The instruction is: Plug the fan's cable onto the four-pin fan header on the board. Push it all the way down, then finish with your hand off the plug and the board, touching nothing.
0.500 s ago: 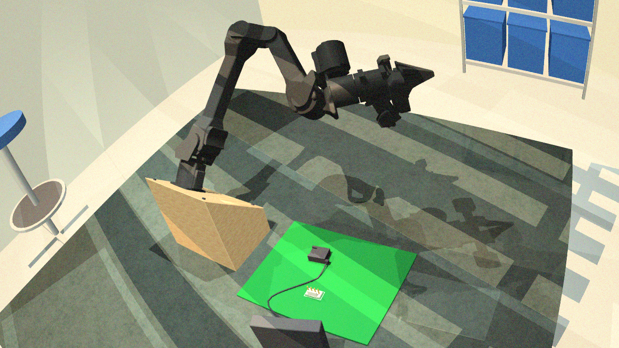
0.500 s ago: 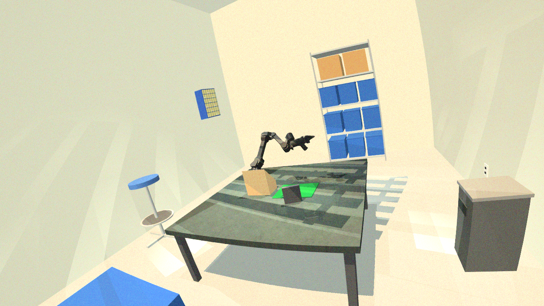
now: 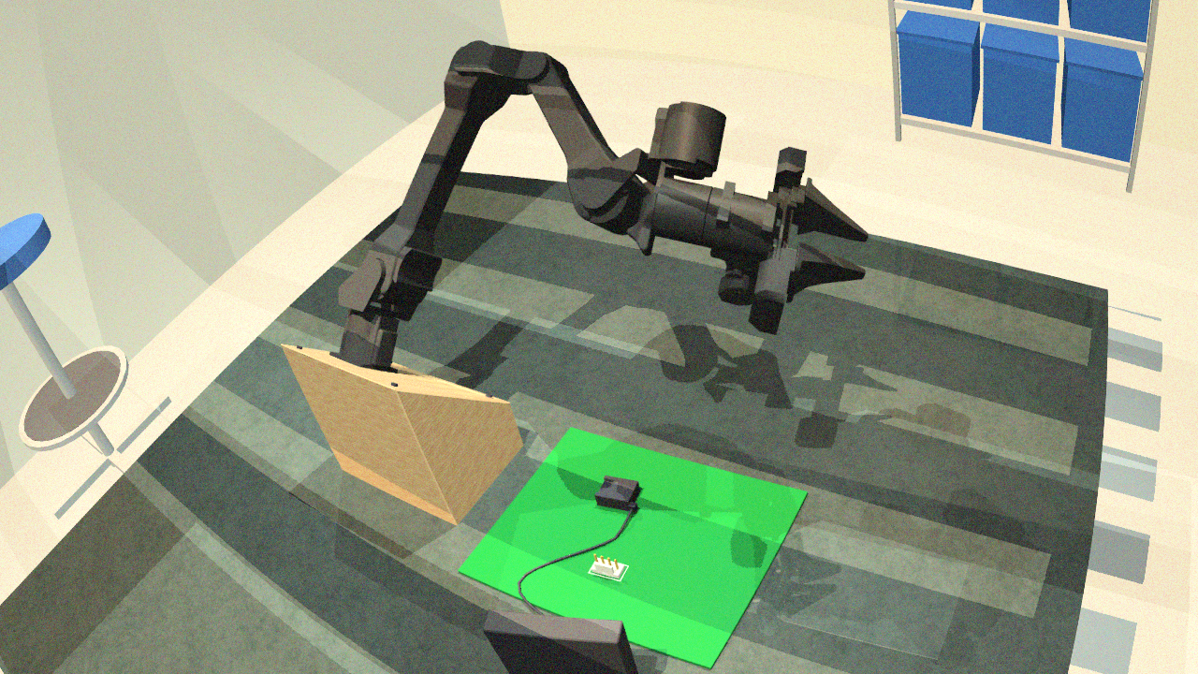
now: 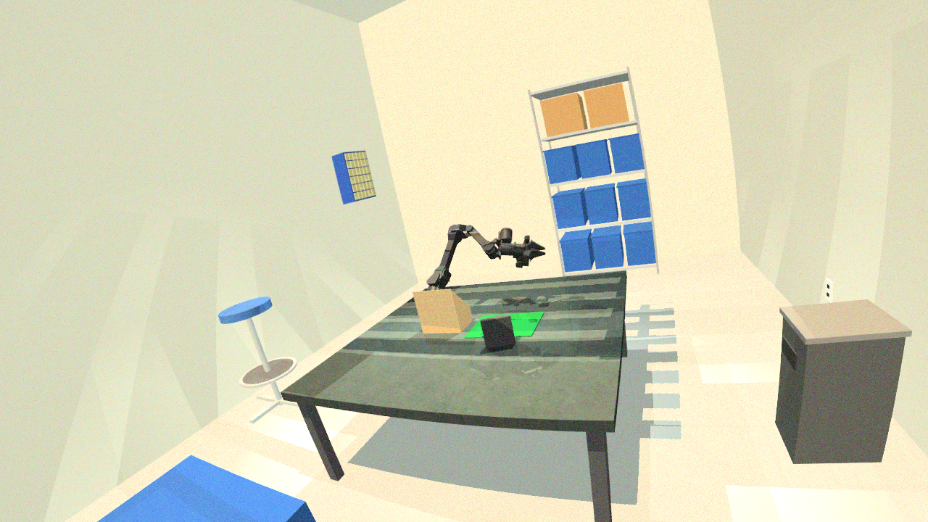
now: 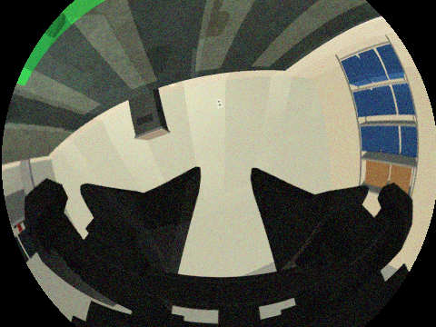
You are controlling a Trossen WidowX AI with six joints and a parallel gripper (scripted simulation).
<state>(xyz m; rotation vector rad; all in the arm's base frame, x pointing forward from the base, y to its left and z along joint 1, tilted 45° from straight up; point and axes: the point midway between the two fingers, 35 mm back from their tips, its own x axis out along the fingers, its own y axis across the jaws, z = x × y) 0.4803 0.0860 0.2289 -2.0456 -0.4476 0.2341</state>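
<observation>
Now: gripper tip 26 cm above the fan plug, 22 cm past it and 17 cm to the left of it. Round my gripper tip: dark fan 38 cm to the right, 21 cm below, 12 cm behind; then green board 28 cm below, 21 cm to the right, 17 cm behind; then white four-pin header 27 cm below, 26 cm to the right, 17 cm behind.
</observation>
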